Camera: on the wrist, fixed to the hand. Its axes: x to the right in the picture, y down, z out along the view.
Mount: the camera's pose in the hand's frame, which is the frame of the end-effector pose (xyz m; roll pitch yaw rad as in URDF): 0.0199 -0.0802 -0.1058 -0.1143 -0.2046 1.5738
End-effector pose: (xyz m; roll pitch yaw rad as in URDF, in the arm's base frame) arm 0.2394 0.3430 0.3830 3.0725 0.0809 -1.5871
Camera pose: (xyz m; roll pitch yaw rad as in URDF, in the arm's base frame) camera 0.3262 0.3137 0.4811 2.9459 0.1348 3.1113
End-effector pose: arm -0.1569 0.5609 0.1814 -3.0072 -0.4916 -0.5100
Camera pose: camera -0.1573 0.6360 0.2927 -2.7397 0.2990 -1.9185
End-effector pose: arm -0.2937 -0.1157 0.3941 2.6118 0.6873 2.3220
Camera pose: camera -0.4158 -0.1646 0.4207 2.3146 -0.2515 0.9596
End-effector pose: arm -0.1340 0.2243 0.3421 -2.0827 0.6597 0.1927
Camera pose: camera -0.0352 0.1896 0.4261 1.8277 0.8501 -2.4727
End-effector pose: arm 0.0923 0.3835 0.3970 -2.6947 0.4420 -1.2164
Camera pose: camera 0.1428 0.3237 0.5061 2.4894 0.5786 -3.1055
